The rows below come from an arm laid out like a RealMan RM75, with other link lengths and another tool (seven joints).
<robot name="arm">
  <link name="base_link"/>
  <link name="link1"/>
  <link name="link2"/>
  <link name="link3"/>
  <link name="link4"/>
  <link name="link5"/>
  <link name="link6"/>
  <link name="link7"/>
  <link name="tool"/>
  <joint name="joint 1" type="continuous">
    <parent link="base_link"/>
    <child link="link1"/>
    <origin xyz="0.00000 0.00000 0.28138"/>
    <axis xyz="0 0 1"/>
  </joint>
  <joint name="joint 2" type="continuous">
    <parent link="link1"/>
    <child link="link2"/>
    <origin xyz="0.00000 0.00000 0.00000"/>
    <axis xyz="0 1 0"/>
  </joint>
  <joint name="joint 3" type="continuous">
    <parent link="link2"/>
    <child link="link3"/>
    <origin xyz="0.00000 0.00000 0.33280"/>
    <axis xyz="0 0 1"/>
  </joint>
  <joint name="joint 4" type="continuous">
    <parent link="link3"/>
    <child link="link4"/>
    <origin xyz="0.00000 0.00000 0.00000"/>
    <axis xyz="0 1 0"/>
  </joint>
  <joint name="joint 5" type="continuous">
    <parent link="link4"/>
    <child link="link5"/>
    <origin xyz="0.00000 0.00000 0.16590"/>
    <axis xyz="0 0 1"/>
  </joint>
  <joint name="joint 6" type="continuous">
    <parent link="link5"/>
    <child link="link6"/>
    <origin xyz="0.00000 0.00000 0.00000"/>
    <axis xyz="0 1 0"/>
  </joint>
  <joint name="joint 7" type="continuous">
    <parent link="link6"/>
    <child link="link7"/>
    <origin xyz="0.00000 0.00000 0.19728"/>
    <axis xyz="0 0 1"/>
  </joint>
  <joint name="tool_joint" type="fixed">
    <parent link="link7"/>
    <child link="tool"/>
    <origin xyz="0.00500 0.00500 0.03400" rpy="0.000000 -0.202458 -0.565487"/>
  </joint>
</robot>
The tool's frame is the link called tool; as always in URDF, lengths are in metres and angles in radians. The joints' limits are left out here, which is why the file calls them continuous.
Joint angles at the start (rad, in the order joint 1, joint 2, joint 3, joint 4, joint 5, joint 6, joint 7):
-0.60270 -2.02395 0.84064 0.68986 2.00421 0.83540 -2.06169
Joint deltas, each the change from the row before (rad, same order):
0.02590 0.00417 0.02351 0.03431 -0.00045 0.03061 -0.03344
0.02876 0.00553 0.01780 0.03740 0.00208 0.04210 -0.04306
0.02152 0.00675 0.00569 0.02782 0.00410 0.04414 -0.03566
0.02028 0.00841 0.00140 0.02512 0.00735 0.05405 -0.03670
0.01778 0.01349 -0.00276 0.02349 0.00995 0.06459 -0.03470
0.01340 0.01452 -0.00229 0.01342 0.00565 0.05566 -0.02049
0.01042 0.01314 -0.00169 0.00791 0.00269 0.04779 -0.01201
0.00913 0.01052 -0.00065 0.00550 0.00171 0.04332 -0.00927
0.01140 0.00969 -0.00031 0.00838 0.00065 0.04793 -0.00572
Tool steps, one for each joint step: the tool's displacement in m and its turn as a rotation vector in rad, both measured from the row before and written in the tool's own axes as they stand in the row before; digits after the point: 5 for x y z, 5 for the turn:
-0.00538 -0.00318 -0.00590 -0.00467 -0.01754 -0.00753
-0.00673 -0.00378 -0.00726 -0.00781 -0.02320 -0.01812
-0.00574 -0.00305 -0.00666 -0.00826 -0.02367 -0.01878
-0.00730 -0.00335 -0.00688 -0.00779 -0.03221 -0.02115
-0.00715 -0.00347 -0.00825 -0.00523 -0.03863 -0.01767
-0.00633 -0.00356 -0.00725 -0.00169 -0.03538 -0.01040
-0.00595 -0.00300 -0.00598 -0.00109 -0.03199 -0.00624
-0.00658 -0.00254 -0.00458 -0.00155 -0.03143 -0.00593
-0.00824 -0.00247 -0.00472 -0.00226 -0.03477 -0.00252

